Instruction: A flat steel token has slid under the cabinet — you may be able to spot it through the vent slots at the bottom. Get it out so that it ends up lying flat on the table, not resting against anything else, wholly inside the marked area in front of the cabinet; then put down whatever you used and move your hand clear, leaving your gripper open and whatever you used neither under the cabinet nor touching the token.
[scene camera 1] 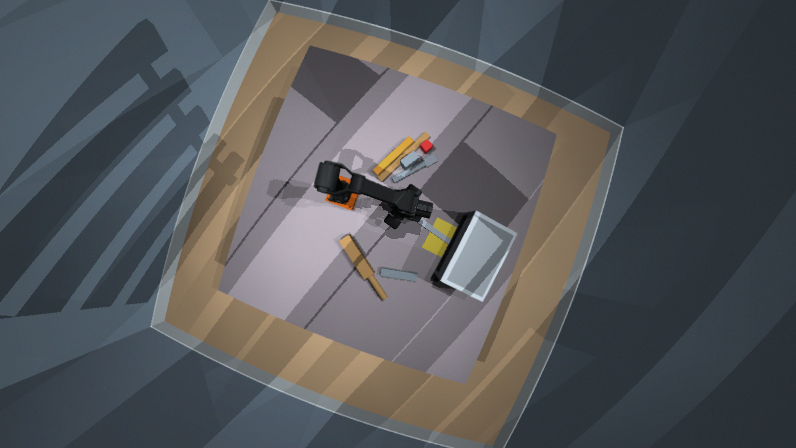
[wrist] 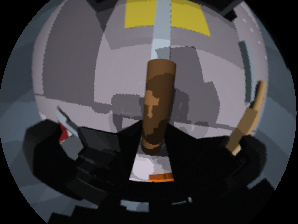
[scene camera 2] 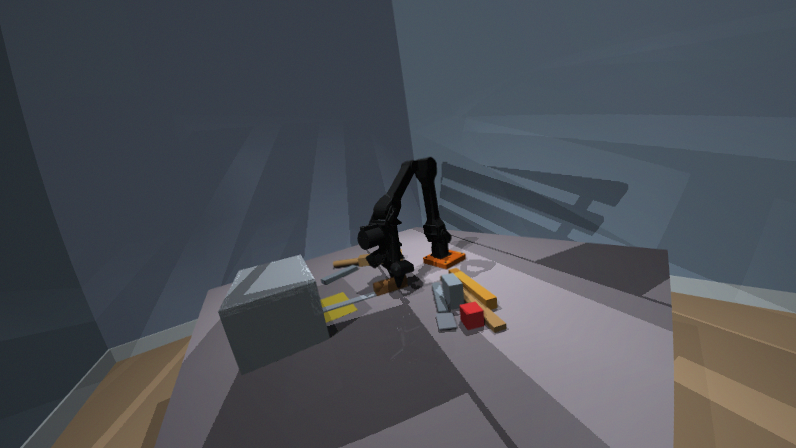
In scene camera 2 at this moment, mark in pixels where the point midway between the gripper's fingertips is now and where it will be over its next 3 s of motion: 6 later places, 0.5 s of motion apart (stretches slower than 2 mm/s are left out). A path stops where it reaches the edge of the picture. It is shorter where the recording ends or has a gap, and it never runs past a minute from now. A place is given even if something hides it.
My gripper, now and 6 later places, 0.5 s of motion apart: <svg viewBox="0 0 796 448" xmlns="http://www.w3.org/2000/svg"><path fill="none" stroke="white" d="M397 285L402 283L406 282L407 282L408 283L410 284L413 285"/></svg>
